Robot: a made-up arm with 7 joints.
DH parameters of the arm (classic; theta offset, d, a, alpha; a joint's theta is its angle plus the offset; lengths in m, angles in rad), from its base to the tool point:
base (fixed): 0 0.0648 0 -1.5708
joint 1: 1.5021 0 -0.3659 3.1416
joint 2: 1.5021 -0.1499 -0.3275 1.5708
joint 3: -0.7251 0 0.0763 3.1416
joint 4: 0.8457 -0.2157 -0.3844 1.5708
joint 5: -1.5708 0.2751 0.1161 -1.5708
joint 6: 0 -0.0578 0.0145 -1.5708
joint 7: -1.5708 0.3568 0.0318 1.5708
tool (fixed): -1.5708 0.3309 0 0
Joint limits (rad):
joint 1: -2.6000..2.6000
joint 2: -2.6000..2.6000
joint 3: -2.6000..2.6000
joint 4: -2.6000..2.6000
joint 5: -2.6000..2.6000
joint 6: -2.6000..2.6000
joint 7: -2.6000..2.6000
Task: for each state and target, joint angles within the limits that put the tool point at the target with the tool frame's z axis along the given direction. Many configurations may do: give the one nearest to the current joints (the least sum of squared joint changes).
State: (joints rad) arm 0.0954 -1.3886 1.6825 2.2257 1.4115 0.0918 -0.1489
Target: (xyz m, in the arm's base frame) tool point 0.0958 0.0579 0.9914 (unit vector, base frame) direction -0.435 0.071 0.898
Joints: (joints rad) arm 0.5551 -1.5134 2.1597 1.7306 2.0117 -0.8340 -0.7175
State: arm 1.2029 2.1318 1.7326 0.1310 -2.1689 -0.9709 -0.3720
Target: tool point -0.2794 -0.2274 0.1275 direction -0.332 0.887 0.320
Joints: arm 1.0924 1.7616 1.0516 0.4585 -2.3163 -1.2122 -0.9466
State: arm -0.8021 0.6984 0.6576 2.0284 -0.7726 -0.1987 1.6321
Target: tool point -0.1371 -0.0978 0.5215 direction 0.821 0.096 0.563
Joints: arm -1.6308 0.7980 0.7954 2.0041 -1.2575 -0.0049 1.6102
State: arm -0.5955 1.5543 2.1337 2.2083 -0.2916 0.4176 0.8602
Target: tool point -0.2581 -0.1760 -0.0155 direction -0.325 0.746 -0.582
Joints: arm -1.3686 1.6468 2.1279 2.2382 0.5078 1.0411 1.1789
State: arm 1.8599 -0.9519 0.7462 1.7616 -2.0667 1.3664 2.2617
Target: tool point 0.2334 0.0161 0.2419 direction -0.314 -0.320 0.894
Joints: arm 2.5914 -1.2517 0.5672 2.0773 -2.2890 0.7123 1.9965
